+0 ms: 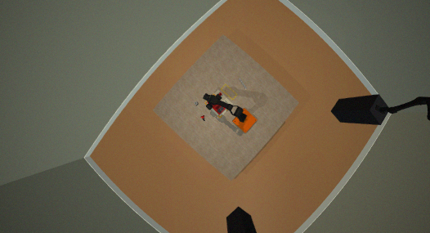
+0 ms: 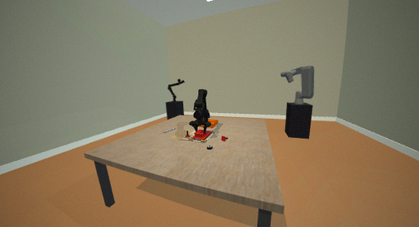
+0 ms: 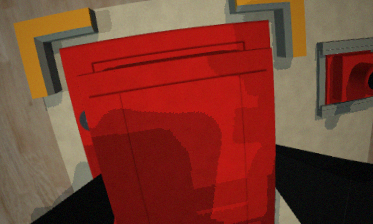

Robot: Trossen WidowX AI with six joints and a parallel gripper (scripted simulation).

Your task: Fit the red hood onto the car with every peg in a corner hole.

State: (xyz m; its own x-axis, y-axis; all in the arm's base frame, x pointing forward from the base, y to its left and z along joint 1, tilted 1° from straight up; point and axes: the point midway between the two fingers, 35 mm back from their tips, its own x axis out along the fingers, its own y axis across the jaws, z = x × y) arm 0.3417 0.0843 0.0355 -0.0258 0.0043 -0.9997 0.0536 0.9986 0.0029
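My gripper tip is now right at the red hood. From my gripper tip the other things lie so: dark wheel: 150 mm ahead, 140 mm to the left, 40 mm below; thin grey tool: 400 mm to the right, 90 mm behind, 40 mm below.
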